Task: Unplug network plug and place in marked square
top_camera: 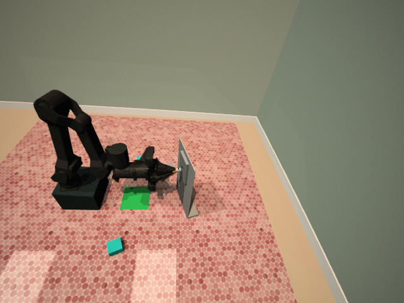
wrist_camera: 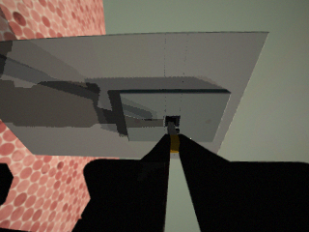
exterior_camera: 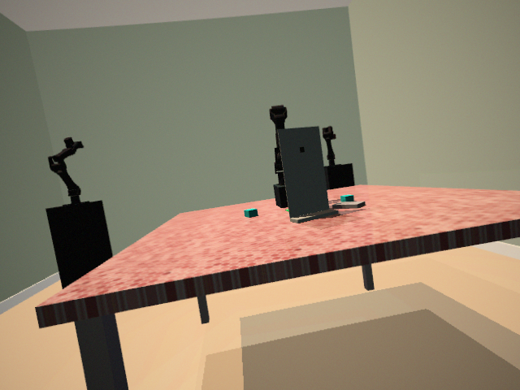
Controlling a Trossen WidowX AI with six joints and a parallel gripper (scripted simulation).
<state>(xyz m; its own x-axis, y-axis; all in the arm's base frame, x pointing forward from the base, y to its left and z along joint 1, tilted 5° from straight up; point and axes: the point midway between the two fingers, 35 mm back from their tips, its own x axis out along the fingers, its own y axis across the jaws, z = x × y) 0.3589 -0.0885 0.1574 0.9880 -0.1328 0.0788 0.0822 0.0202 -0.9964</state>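
The green marked square is 160 mm behind my gripper tip, 60 mm to the left of it and 240 mm below it. Round my gripper tip: grey plate (10 mm behind, 200 mm to the left, 230 mm below); network plug (10 mm ahead); grey upright panel (40 mm ahead, 10 mm to the left, 100 mm below).
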